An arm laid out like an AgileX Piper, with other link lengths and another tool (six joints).
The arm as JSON. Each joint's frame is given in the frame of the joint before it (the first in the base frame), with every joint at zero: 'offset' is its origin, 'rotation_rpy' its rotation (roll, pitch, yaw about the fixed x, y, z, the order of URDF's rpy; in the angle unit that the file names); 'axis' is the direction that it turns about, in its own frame. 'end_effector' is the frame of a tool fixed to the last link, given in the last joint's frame.
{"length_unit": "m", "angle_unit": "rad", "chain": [
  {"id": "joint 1", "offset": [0.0, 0.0, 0.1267], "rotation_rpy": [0.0, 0.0, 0.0], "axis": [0.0, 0.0, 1.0]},
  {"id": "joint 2", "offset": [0.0, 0.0, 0.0], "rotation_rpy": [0.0, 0.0, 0.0], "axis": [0.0, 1.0, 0.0]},
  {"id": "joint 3", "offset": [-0.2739, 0.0, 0.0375], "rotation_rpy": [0.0, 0.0, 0.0], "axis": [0.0, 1.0, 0.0]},
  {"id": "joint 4", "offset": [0.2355, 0.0, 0.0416], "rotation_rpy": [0.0, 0.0, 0.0], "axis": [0.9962, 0.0, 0.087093]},
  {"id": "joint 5", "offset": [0.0, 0.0, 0.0], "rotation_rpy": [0.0, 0.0, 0.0], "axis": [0.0, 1.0, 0.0]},
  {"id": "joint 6", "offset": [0.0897, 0.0, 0.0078], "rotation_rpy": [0.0, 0.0, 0.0], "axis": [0.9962, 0.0, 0.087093]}
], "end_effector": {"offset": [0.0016, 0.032, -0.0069], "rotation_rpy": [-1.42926, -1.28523, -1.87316]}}
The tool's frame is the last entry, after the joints.
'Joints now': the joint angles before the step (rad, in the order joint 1, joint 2, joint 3, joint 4, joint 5, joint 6). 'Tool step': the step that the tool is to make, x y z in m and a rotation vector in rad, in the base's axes. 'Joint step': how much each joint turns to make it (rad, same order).
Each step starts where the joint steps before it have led.
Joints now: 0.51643 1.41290 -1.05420 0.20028 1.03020 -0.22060
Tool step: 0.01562 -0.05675 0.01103 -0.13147 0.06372 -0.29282
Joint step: -0.21161 -0.04887 -0.02168 -0.13498 0.16621 0.13878
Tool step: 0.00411 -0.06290 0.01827 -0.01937 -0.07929 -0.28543
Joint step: -0.27691 -0.09029 -0.00001 -0.03587 0.01490 0.01528
